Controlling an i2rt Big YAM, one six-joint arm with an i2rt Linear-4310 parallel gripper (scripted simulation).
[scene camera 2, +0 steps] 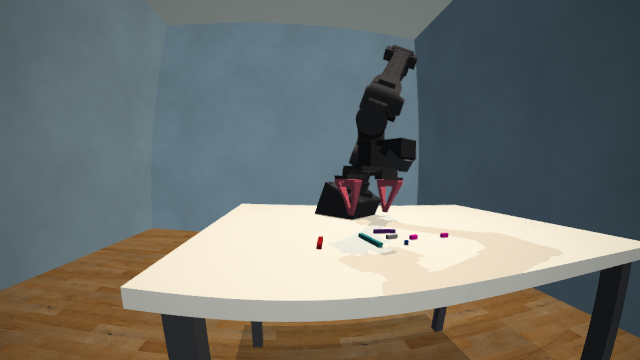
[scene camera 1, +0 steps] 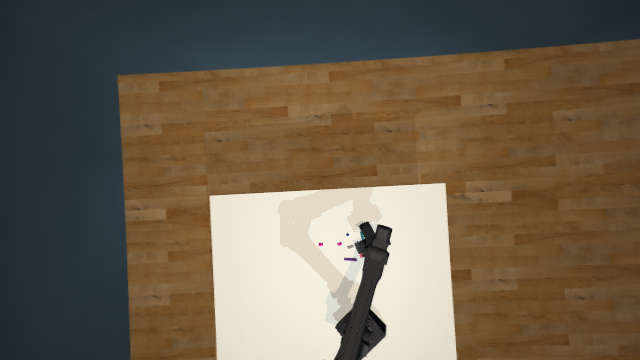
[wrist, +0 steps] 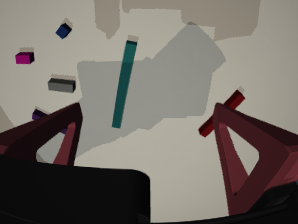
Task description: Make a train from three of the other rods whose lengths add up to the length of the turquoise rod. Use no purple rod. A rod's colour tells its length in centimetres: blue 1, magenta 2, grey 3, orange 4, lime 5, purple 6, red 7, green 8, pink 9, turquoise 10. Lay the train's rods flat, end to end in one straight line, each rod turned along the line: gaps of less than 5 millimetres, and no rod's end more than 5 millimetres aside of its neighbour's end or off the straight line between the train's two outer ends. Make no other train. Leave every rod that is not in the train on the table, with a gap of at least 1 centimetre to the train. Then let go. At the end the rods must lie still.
Labels:
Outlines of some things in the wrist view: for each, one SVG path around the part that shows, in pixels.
My gripper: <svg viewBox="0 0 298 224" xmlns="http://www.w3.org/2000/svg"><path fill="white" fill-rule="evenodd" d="M0 133L0 224L298 224L298 185L296 183L298 179L298 135L248 116L222 103L215 104L212 121L223 173L229 216L212 219L151 223L150 178L147 174L134 169L74 166L83 121L79 102ZM227 126L258 150L259 160L249 176L234 148ZM68 126L54 162L52 164L37 162L37 150Z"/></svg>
A turquoise rod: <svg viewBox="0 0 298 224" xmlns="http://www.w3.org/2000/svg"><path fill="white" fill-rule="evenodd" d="M129 40L126 41L112 122L112 127L119 129L121 127L137 42Z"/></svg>

